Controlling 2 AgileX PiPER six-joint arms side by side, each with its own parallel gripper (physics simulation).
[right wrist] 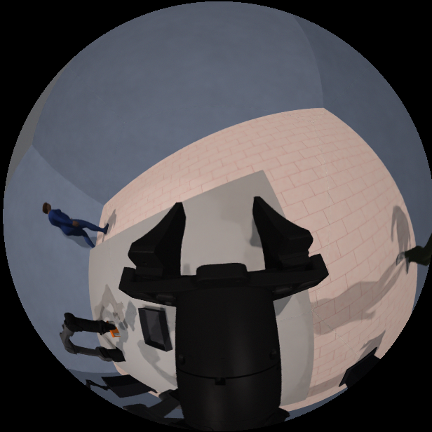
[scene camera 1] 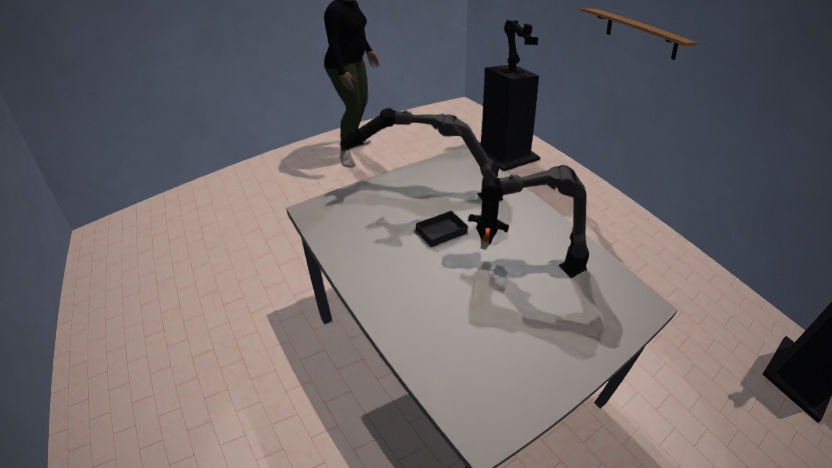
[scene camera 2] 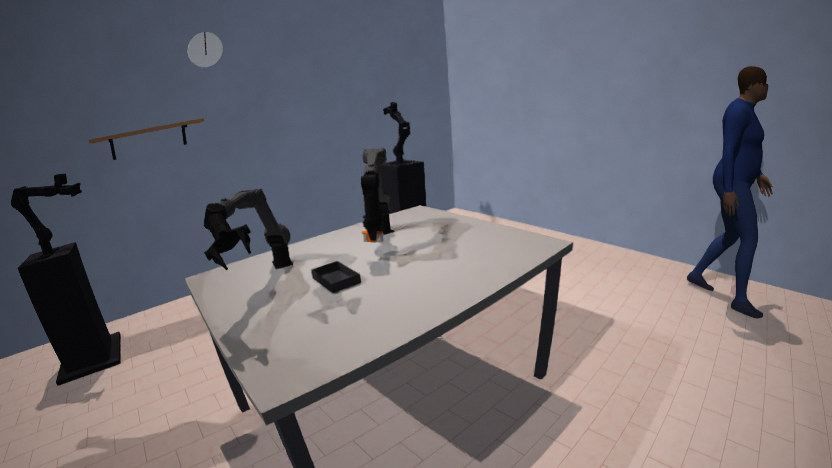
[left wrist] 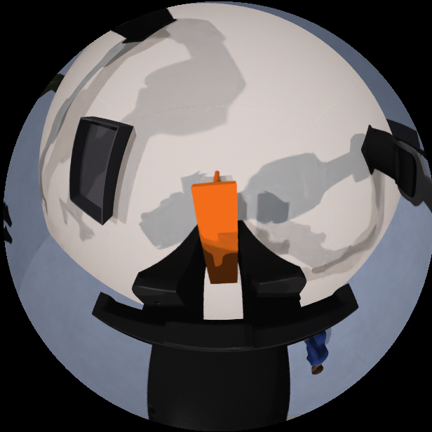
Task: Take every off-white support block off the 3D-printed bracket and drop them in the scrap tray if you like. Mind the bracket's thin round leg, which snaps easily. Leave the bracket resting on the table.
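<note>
My left gripper (scene camera 1: 487, 237) (scene camera 2: 374, 236) (left wrist: 220, 231) is shut on the orange bracket (scene camera 1: 486, 234) (scene camera 2: 368, 235) (left wrist: 216, 200) (right wrist: 114, 330), holding it raised over the table, apart from its shadow. The bracket's thin round leg (left wrist: 217, 175) shows beyond its far edge in the left wrist view. A pale off-white support block (scene camera 1: 484, 245) (left wrist: 228, 178) shows partly below the bracket; how many blocks are there is hidden. My right gripper (scene camera 2: 237, 260) (right wrist: 218, 206) is open and empty, high at the left, far from the bracket. The black scrap tray (scene camera 1: 433, 239) (scene camera 2: 334, 286) (left wrist: 111, 175) looks empty.
The table (scene camera 1: 407, 325) (scene camera 2: 418, 302) carries both arm bases and several arm shadows. The tray stands to the left of the bracket in both scene views. People, black pedestals with small arms and a wall shelf (scene camera 1: 637, 26) (scene camera 2: 145, 131) are beyond the table.
</note>
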